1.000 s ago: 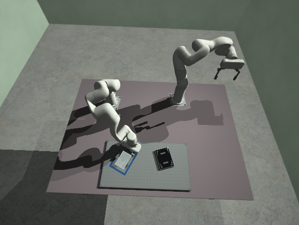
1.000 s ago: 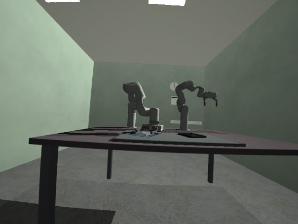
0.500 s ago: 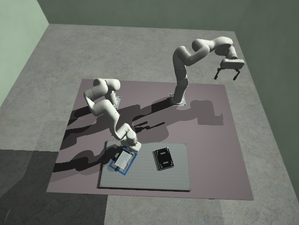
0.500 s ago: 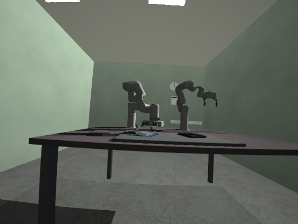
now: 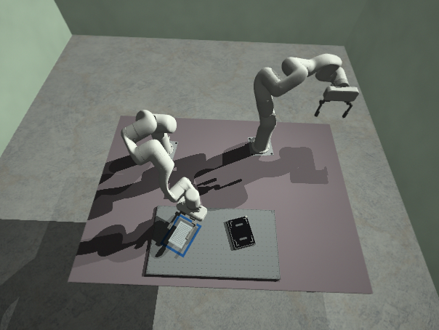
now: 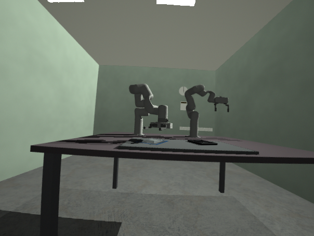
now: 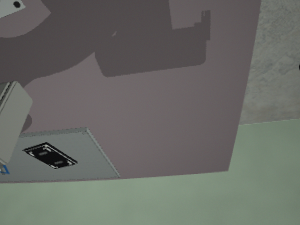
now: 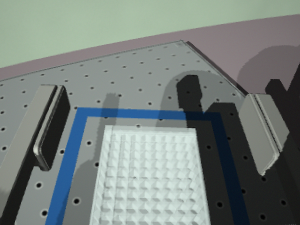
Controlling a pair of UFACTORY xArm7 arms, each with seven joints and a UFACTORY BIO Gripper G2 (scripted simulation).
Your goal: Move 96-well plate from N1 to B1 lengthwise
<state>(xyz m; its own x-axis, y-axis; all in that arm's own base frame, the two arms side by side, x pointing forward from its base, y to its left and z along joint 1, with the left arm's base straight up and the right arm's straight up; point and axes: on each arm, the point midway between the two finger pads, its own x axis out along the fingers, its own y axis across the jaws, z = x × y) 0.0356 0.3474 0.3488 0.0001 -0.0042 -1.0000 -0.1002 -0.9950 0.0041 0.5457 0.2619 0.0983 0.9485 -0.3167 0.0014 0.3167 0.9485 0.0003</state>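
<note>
Right now my right hand is 80 mm above the white 96-well plate. Round my right hand: black plate nest: 340 mm to the left, 80 mm below.
</note>
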